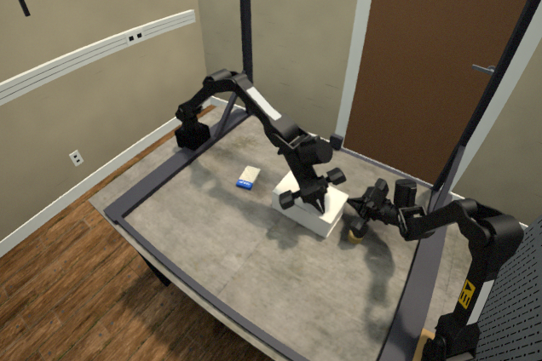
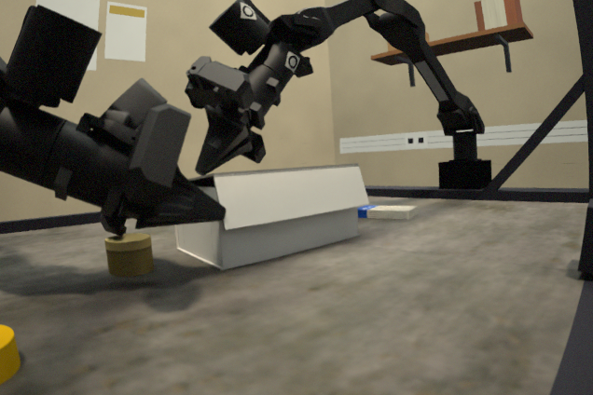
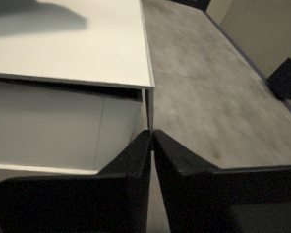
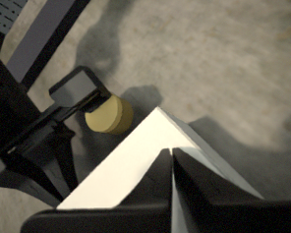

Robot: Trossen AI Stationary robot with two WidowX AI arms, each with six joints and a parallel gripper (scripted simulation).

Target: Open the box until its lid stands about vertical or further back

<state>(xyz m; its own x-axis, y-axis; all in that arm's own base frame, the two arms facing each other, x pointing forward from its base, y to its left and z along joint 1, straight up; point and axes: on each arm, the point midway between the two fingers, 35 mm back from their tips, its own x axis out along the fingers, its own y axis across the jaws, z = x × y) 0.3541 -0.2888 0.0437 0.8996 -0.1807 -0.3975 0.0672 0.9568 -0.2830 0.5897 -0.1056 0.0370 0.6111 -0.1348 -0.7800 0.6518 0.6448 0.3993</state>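
My right gripper is now 60 mm past the box, 60 mm to the left of it and 50 mm above it. From my right hand the other things lie so: flap 90 mm behind, 70 mm to the right, 50 mm below.
Right now my left hand is 30 mm short of the flap and 130 mm to the left of it. The rest, counted from my left hand: box (60 mm ahead, 120 mm to the right, 10 mm below).
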